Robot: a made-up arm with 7 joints.
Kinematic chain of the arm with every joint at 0, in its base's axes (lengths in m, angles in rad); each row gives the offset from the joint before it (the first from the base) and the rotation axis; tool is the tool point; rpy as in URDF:
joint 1: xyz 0 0 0.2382 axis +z
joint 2: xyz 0 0 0 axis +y
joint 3: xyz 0 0 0.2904 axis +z
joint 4: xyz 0.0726 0 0 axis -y
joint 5: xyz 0.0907 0 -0.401 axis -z
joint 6: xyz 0 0 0 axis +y
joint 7: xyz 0.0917 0 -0.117 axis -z
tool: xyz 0 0 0 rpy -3.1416 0 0
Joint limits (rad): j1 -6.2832..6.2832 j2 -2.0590..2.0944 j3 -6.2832..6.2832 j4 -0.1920..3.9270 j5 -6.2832..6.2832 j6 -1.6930..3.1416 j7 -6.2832..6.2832
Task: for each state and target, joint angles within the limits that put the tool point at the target. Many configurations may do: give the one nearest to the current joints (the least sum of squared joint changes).
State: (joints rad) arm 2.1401 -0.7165 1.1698 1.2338 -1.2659 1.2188 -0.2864
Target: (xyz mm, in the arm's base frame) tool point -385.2 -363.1 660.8
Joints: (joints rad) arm 2.2968 -0.8375 1.1717 1.4473 -1.2953 1.2078 -0.2864
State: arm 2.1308 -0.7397 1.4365 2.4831 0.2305 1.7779 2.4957
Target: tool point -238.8 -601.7 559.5
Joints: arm 1.9577 -0.9166 1.5603 2.2897 0.2554 1.7978 2.4957
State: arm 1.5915 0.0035 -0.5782 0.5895 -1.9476 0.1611 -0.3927
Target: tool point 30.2 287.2 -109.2
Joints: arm 1.7122 0.6395 -0.2967 0.6019 -1.9071 0.2305 -0.3927
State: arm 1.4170 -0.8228 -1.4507 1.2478 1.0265 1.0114 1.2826
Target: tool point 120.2 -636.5 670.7
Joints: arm 0.7695 -0.9722 -1.3538 1.9099 1.0737 0.9466 1.2826
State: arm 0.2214 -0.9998 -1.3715 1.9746 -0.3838 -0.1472 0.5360
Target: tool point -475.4 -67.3 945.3
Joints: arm -0.2725 -0.6860 -1.1635 2.5897 -0.3342 0.1858 0.5360
